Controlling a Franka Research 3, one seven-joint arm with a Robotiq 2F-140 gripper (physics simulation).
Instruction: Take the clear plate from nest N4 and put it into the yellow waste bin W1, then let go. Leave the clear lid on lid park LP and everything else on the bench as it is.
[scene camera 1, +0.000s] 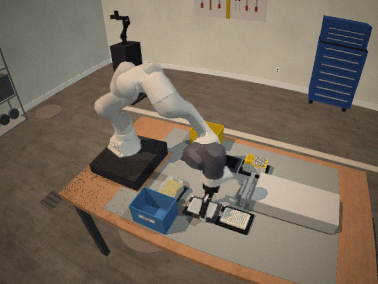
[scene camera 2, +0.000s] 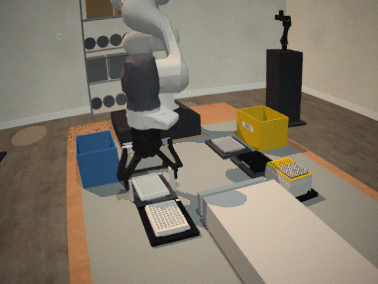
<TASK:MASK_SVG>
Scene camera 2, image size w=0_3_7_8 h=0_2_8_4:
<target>my gripper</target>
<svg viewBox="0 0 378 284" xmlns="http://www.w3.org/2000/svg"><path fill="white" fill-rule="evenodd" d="M131 127L132 145L121 146L122 155L116 174L118 181L124 181L125 189L129 190L131 201L134 201L130 178L142 158L154 157L155 155L159 156L169 166L170 186L173 191L176 191L175 179L177 179L177 171L183 164L173 147L172 139L169 136L161 139L160 129L138 130ZM133 150L135 153L125 170L128 154L130 154L130 151ZM162 144L168 147L176 161L175 163L160 151Z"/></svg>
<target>pale instrument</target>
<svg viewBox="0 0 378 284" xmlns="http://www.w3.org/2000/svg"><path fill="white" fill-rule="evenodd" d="M197 192L198 212L201 216L203 215L203 223L243 284L378 284L378 269L274 179L267 181L264 176Z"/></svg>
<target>white well plate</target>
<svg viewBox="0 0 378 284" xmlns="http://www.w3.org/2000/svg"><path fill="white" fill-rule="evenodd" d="M174 200L146 205L145 207L156 237L190 229L189 224Z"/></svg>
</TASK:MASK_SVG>
